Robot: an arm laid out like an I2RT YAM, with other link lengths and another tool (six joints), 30 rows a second.
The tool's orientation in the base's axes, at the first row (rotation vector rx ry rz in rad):
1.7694, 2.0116, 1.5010
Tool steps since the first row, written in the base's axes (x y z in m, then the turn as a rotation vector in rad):
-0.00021, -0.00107, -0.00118, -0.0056, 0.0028, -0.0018
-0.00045, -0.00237, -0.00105, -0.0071, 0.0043, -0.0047
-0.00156, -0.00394, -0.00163, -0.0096, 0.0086, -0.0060
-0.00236, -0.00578, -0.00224, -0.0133, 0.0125, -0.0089
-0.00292, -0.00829, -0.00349, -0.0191, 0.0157, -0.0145
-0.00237, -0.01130, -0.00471, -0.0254, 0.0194, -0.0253
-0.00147, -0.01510, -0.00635, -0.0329, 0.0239, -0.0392
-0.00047, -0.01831, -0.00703, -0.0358, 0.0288, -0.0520
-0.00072, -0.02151, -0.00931, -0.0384, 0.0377, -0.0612
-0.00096, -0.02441, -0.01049, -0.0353, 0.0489, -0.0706
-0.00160, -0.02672, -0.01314, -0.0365, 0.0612, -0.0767
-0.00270, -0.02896, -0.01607, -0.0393, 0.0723, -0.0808
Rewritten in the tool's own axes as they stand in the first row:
-0.00138, -0.00080, -0.00015, 0.0032, -0.0056, -0.0008
-0.00226, -0.00071, -0.00115, 0.0033, -0.0089, 0.0007
-0.00343, -0.00168, -0.00246, 0.0069, -0.0122, 0.0024
-0.00492, -0.00241, -0.00373, 0.0097, -0.0174, 0.0040
-0.00736, -0.00331, -0.00493, 0.0113, -0.0258, 0.0053
-0.01055, -0.00332, -0.00576, 0.0107, -0.0382, 0.0093
-0.01469, -0.00326, -0.00663, 0.0096, -0.0537, 0.0147
-0.01791, -0.00255, -0.00759, 0.0078, -0.0652, 0.0225
-0.02153, -0.00383, -0.00848, 0.0110, -0.0745, 0.0310
-0.02434, -0.00440, -0.00974, 0.0139, -0.0803, 0.0445
-0.02732, -0.00634, -0.01014, 0.0209, -0.0870, 0.0543
-0.03023, -0.00881, -0.01063, 0.0284, -0.0934, 0.0614

